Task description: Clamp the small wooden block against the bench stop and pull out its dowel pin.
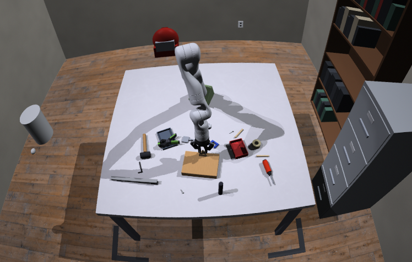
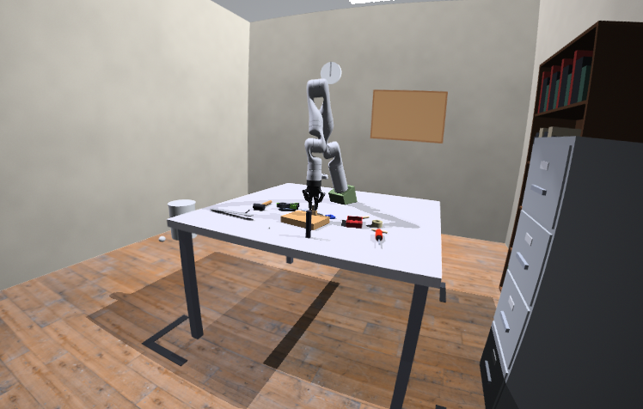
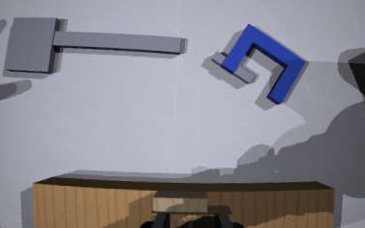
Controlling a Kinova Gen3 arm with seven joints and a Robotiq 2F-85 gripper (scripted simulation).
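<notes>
The round dowel pin lies 20 mm below my hand. Round my hand: grey t-shaped tool 130 mm behind, 70 mm to the right, 70 mm below; wooden bench board 50 mm below, 50 mm ahead, 20 mm to the right; wooden block 30 mm below.
</notes>
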